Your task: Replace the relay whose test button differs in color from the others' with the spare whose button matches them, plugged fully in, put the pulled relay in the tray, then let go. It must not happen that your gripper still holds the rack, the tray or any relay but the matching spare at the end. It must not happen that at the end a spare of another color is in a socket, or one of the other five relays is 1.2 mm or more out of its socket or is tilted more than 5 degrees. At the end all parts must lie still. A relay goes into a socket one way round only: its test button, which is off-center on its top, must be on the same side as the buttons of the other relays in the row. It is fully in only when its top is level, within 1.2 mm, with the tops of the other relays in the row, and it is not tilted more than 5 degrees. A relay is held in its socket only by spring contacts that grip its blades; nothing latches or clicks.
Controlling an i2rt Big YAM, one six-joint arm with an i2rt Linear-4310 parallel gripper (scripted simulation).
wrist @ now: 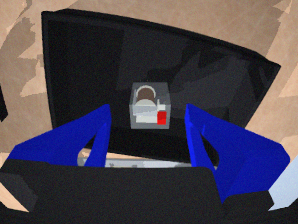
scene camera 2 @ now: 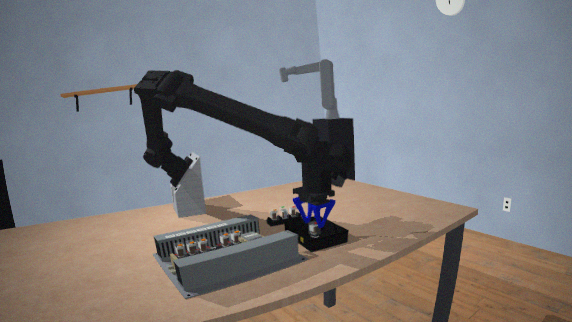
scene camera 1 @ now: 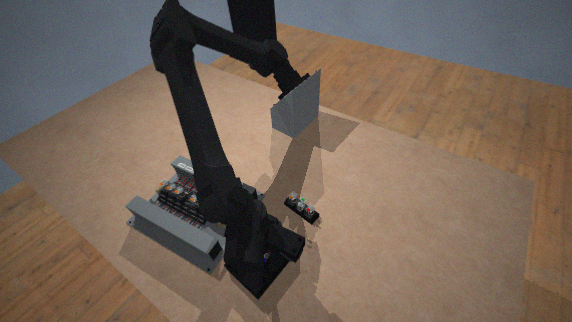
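Note:
My gripper visible, wrist view included. Black tray visible.

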